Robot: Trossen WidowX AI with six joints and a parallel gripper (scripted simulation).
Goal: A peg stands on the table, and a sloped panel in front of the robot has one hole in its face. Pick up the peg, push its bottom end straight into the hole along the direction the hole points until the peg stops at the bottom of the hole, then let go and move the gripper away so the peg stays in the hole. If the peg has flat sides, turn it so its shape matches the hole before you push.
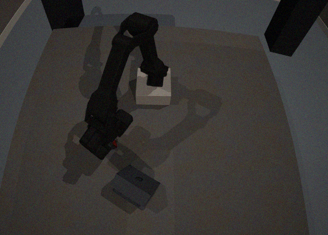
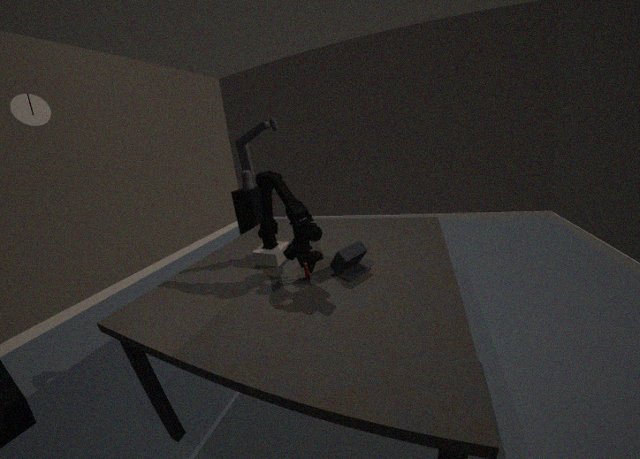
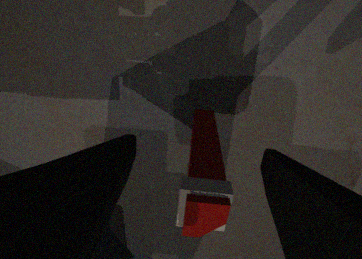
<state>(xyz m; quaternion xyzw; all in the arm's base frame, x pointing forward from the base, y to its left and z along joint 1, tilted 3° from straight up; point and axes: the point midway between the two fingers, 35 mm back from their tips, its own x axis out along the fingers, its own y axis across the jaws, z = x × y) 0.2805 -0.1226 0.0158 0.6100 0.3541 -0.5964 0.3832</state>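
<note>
Now: the sloped panel 15 cm ahead of my gripper tip, 10 cm to the left of it and 2 cm above it. From my gripper tip the other things lie so: red peg: 2 cm above.
</note>
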